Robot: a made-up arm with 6 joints. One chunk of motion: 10 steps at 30 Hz.
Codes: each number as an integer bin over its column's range. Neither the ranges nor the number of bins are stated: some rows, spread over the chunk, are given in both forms.
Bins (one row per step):
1: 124 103 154 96 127 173
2: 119 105 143 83 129 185
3: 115 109 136 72 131 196
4: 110 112 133 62 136 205
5: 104 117 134 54 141 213
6: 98 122 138 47 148 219
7: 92 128 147 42 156 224
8: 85 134 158 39 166 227
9: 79 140 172 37 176 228
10: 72 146 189 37 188 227
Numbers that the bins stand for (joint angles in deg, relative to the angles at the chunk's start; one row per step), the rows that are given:
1: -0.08 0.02 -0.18 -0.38 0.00 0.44
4: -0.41 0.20 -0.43 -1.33 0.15 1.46
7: -0.84 0.52 -0.26 -1.88 0.46 2.06
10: -1.32 0.88 0.24 -2.02 0.97 2.15
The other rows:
2: -0.20 0.06 -0.31 -0.74 0.03 0.82
3: -0.29 0.14 -0.40 -1.05 0.07 1.17
5: -0.56 0.30 -0.42 -1.55 0.22 1.71
6: -0.70 0.40 -0.37 -1.74 0.34 1.90
8: -1.01 0.64 -0.13 -1.97 0.62 2.15
9: -1.15 0.76 0.04 -2.02 0.78 2.19

